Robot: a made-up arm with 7 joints. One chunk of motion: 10 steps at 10 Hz.
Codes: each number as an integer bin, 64 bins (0 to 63) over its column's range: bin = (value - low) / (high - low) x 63, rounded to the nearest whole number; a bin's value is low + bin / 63 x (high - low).
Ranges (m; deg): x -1.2..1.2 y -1.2..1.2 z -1.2..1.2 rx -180..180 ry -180..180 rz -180..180
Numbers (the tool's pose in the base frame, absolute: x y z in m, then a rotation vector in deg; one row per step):
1: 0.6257 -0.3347 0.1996 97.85 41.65 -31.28
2: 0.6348 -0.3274 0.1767 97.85 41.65 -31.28
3: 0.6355 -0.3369 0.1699 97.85 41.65 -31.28
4: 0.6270 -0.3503 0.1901 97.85 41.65 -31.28
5: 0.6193 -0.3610 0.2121 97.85 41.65 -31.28
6: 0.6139 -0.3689 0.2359 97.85 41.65 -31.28
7: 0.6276 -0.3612 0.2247 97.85 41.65 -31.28
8: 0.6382 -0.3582 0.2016 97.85 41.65 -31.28
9: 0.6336 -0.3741 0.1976 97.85 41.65 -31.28
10: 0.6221 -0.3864 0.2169 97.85 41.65 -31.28
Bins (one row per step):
1: 48 23 37 49 39 26
2: 48 23 36 49 39 26
3: 48 23 36 49 39 26
4: 48 22 36 49 39 26
5: 48 22 37 49 39 26
6: 48 22 38 49 39 26
7: 48 22 37 49 39 26
8: 48 22 37 49 39 26
9: 48 22 37 49 39 26
10: 48 21 37 49 39 26

